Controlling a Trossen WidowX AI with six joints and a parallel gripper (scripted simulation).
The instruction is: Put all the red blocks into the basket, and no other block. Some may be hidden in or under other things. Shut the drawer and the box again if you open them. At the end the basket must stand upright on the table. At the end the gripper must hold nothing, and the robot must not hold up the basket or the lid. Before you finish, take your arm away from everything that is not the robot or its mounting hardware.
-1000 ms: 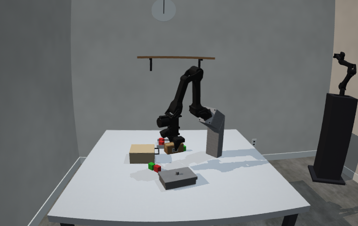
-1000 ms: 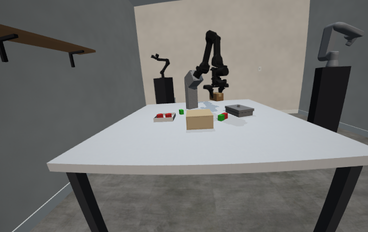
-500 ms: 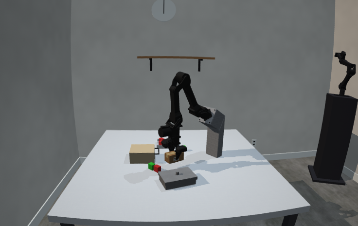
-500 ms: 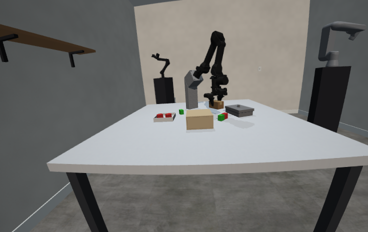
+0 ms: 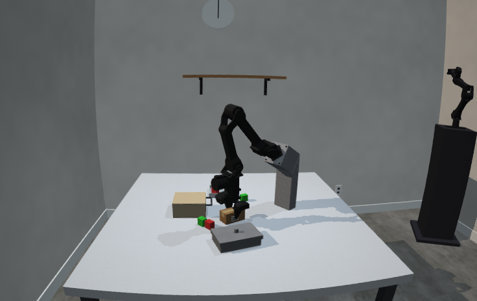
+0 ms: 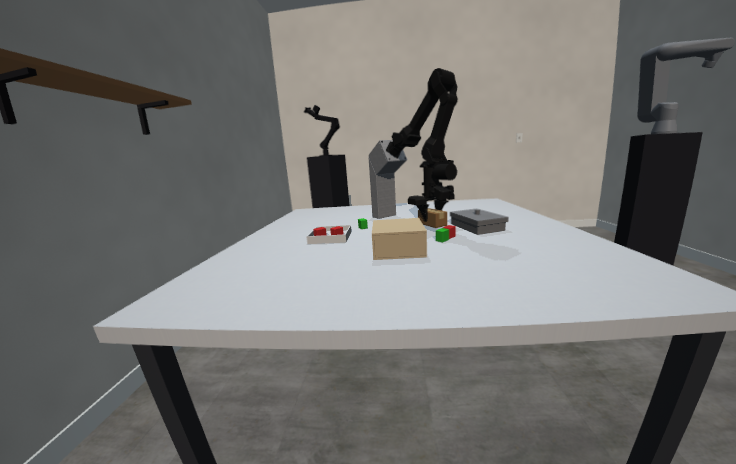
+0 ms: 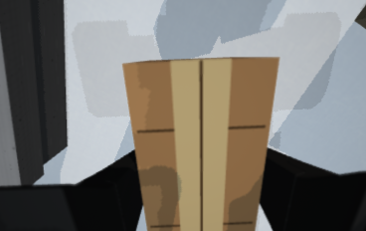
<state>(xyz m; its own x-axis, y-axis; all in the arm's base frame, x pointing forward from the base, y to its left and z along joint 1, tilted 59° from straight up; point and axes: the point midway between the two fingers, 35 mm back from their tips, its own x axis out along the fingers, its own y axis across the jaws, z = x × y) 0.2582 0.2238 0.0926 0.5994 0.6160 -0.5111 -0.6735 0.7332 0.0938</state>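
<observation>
Right now my hand is 33 cm to the left of the shallow basket, 22 cm short of it and 6 cm above it. From my hand the other things lie so: cardboard box (2 cm below); knobbed lid (16 cm to the left, 8 cm behind, 2 cm below); dark grey box (15 cm to the left, 8 cm behind, 6 cm below).
</observation>
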